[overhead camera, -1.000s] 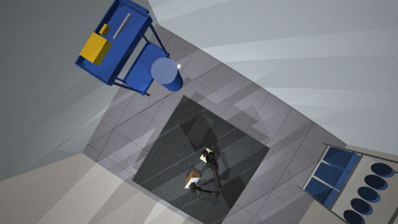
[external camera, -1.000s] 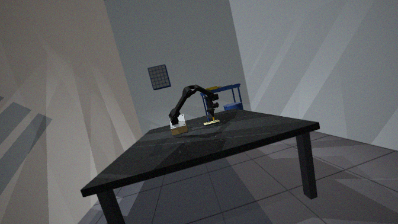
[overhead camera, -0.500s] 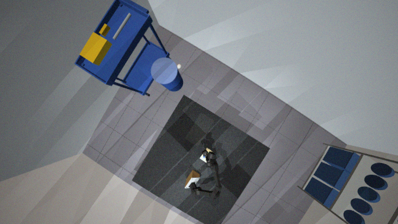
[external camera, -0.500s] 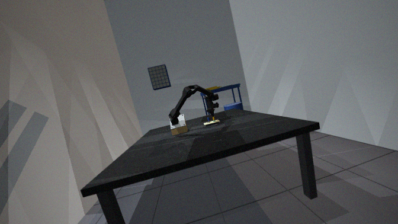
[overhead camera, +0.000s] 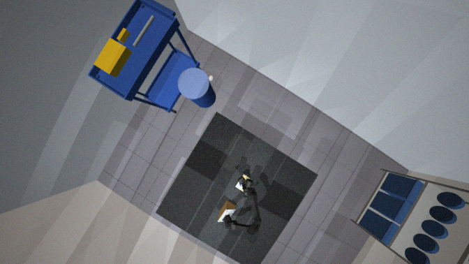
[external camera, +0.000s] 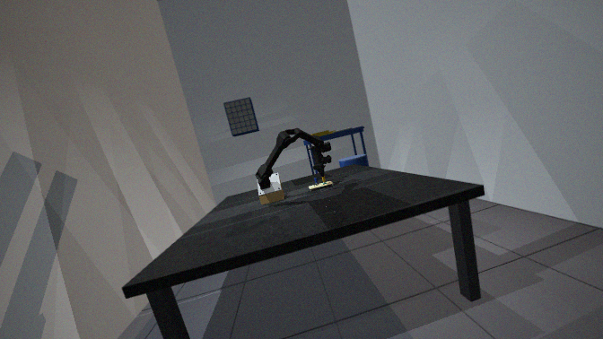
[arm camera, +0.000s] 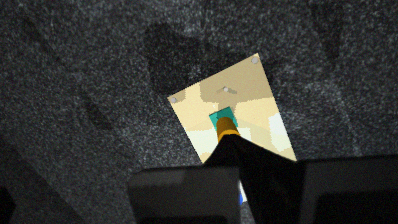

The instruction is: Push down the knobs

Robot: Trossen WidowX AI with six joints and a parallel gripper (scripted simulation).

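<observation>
Right now the orange knob is 2 cm below my gripper tip. From my gripper tip the other things lie so: blue knob 5 cm behind, 2 cm to the left, 1 cm below.
</observation>
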